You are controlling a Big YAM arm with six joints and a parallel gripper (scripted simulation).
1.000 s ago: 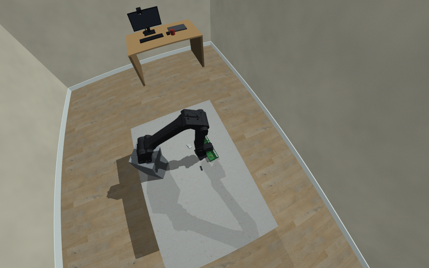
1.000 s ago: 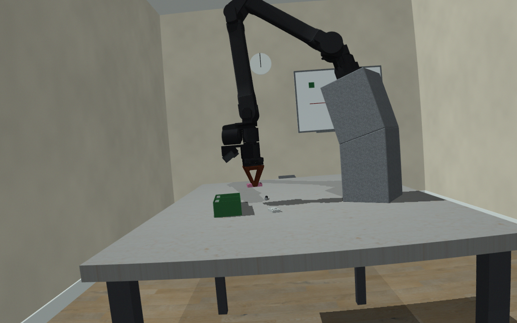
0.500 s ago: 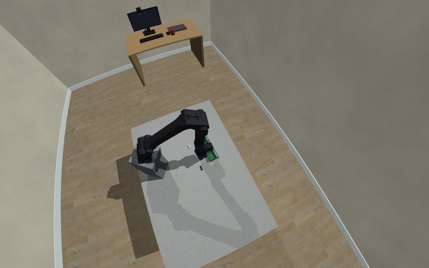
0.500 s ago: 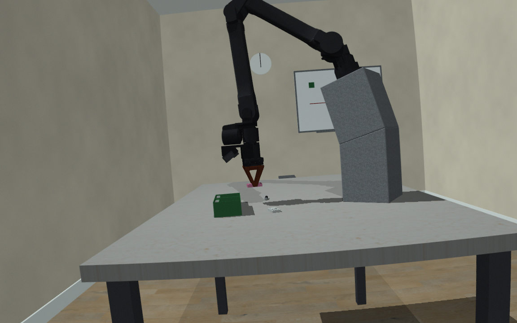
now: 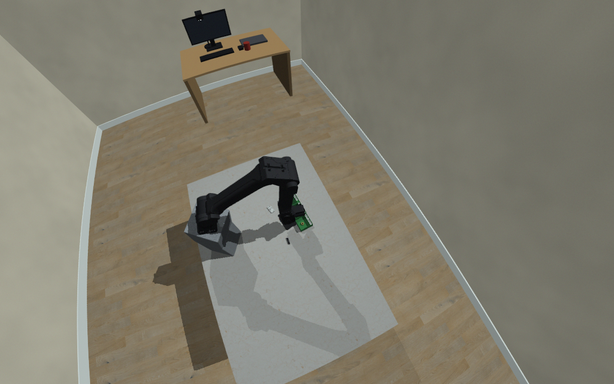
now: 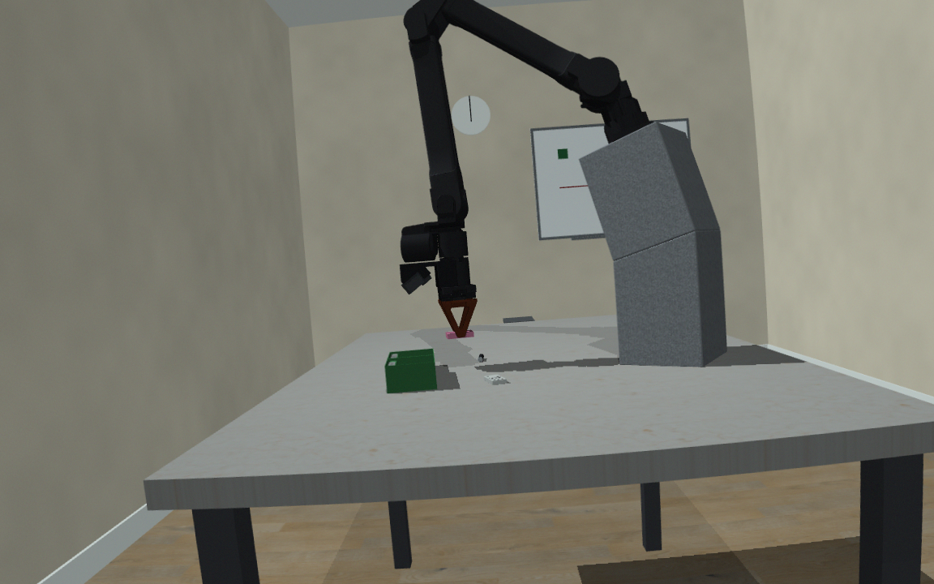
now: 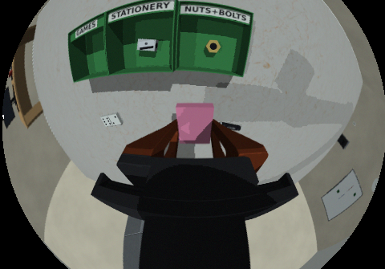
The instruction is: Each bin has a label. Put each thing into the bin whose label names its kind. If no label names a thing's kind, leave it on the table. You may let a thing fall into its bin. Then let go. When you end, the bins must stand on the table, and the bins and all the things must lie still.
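My gripper is now right at the pink eraser. Also, from my hand: grey-white piece (8 cm to the left, 7 cm ahead, 6 cm below); brass nut (9 cm ahead, 6 cm below, 1 cm to the left); black battery (8 cm to the right, 7 cm below, 2 cm behind).
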